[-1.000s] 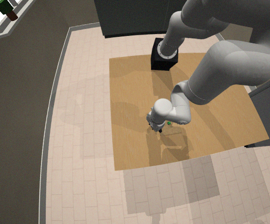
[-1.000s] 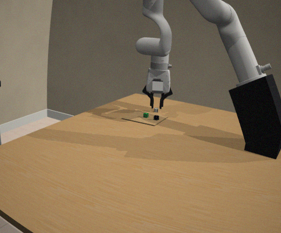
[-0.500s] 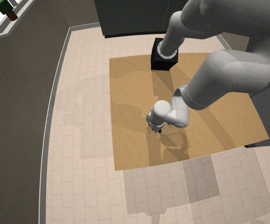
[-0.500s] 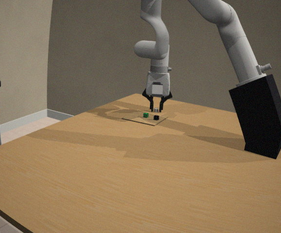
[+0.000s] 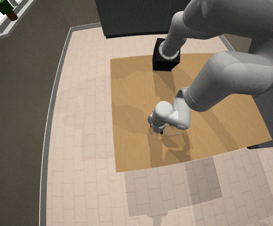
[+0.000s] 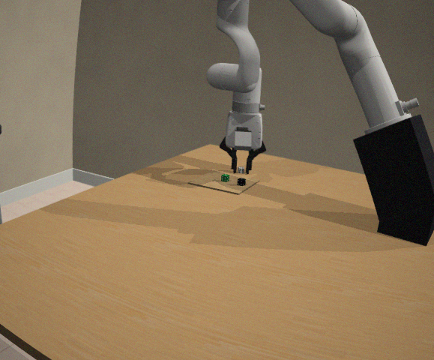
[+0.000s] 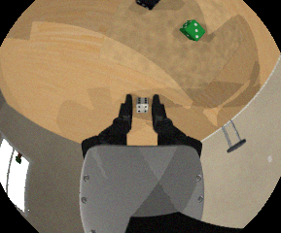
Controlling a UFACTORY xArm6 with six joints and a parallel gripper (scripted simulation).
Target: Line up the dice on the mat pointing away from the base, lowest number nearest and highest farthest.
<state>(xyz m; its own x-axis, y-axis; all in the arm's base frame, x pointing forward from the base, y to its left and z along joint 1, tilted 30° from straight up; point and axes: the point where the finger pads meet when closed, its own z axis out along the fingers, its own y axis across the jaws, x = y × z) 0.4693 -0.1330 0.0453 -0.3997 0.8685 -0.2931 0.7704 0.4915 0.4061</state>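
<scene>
Right now the white die is 10 mm below my hand. Also, from my hand: thin tan mat: 10 mm behind, 110 mm to the left, 20 mm below; black die: 60 mm behind, 110 mm to the left, 10 mm below; green die: 10 mm behind, 110 mm to the left, 10 mm below.
</scene>
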